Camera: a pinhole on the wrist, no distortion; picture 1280 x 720 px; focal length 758.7 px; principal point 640.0 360.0 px. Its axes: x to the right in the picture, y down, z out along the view. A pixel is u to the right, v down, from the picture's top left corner.
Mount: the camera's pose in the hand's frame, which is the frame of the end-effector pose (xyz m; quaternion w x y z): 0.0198 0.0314 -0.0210 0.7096 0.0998 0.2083 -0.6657
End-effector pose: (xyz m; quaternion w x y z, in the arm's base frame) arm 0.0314 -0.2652 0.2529 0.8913 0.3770 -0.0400 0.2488
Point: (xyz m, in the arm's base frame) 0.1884 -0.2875 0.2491
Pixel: outside the picture
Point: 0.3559 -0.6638 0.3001
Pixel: 933.9 394.0
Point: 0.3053 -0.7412 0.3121
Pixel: 892.1 280.5
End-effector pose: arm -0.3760 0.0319 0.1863 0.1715 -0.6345 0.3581 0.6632
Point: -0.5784 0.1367 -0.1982
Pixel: outside the picture
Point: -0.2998 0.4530 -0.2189
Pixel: 1123.9 633.3
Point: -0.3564 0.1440 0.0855
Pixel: 1120.8 473.0
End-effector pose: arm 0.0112 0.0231 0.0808 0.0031 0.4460 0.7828 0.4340
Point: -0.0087 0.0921 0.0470
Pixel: 745.0 446.8
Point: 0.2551 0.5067 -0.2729
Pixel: 272.6 292.6
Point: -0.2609 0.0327 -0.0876
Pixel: outside the picture
